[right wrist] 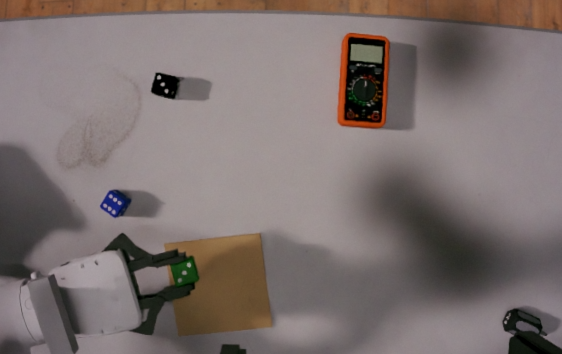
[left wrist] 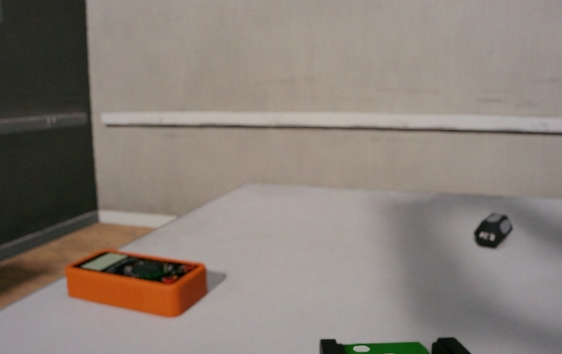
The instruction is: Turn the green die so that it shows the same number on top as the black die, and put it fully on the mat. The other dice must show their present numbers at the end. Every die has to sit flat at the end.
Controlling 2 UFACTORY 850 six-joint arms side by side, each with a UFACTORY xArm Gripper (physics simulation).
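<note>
The green die [left wrist: 400,348] [right wrist: 185,271] is between the fingertips of my left gripper [left wrist: 389,347] [right wrist: 190,269], which lies about level and is shut on it. In the right wrist view its upper face shows three pips, over the left edge of the tan mat [right wrist: 250,305]; its height above the mat is hard to judge. The black die [right wrist: 165,85] sits on the table at the upper left with three on top. The blue die [right wrist: 115,203] sits above and left of the mat with six on top. My right gripper [right wrist: 381,346] is wide open and empty, its fingertips at the bottom edge.
An orange multimeter [left wrist: 145,285] [right wrist: 364,80] lies on the table [left wrist: 300,250] [right wrist: 280,150]. A small black object with white marks [left wrist: 493,230] [right wrist: 521,320] lies at the lower right of the right wrist view, beside my right gripper's right-hand finger. The table's far edge runs along the top there.
</note>
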